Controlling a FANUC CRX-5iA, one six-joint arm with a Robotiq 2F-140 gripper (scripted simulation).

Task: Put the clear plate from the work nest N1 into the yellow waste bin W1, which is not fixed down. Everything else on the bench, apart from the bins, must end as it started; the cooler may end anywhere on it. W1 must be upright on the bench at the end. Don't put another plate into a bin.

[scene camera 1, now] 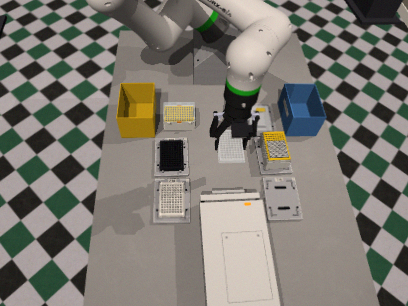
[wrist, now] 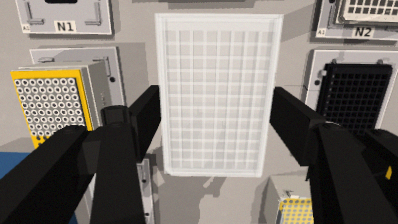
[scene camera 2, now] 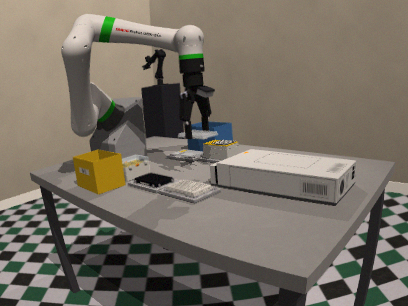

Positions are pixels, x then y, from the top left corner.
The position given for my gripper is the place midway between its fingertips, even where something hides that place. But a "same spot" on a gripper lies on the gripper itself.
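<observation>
I can see my gripper in scene camera 1 (229,146). The wrist view and scene camera 2 show the gripper too, and there (wrist: 55,175) and (scene camera 2: 207,106) are the same spot on it.
</observation>
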